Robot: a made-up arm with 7 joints.
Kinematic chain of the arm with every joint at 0, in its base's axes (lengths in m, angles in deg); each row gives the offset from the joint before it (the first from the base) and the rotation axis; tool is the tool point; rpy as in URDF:
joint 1: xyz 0 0 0.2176 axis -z
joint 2: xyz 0 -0.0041 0.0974 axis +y
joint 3: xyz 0 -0.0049 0.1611 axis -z
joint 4: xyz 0 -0.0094 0.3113 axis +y
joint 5: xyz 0 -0.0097 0.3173 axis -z
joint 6: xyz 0 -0.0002 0.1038 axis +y
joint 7: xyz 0 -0.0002 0.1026 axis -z
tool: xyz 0 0 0 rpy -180 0 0
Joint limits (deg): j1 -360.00..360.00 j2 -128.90..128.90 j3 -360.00..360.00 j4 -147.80..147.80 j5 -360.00..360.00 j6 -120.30..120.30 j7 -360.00..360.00
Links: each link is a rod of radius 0.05 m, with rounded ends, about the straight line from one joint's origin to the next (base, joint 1, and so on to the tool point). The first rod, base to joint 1, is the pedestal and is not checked.
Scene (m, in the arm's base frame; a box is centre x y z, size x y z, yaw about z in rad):
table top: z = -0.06
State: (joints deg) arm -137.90 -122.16 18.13 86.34 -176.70 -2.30 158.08
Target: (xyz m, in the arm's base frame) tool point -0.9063 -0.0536 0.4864
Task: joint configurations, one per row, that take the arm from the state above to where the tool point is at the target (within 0.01 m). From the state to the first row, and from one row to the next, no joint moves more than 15 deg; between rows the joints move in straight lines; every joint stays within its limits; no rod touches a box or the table.
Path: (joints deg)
1: -123.83 -119.78 13.38 81.67 -176.62 -1.59 158.08
2: -109.76 -117.39 8.63 77.01 -176.54 -0.89 158.08
3: -95.70 -115.01 3.88 72.34 -176.46 -0.18 158.08
4: -81.63 -112.63 -0.88 67.68 -176.38 0.53 158.08
5: -67.56 -110.24 -5.63 63.01 -176.30 1.23 158.08
6: -53.49 -107.86 -10.38 58.35 -176.22 1.94 158.08
7: -39.42 -105.47 -15.13 53.68 -176.14 2.65 158.08
8: -25.36 -103.09 -19.88 49.01 -176.06 3.36 158.08
9: -11.29 -100.71 -24.63 44.35 -175.97 4.06 158.08

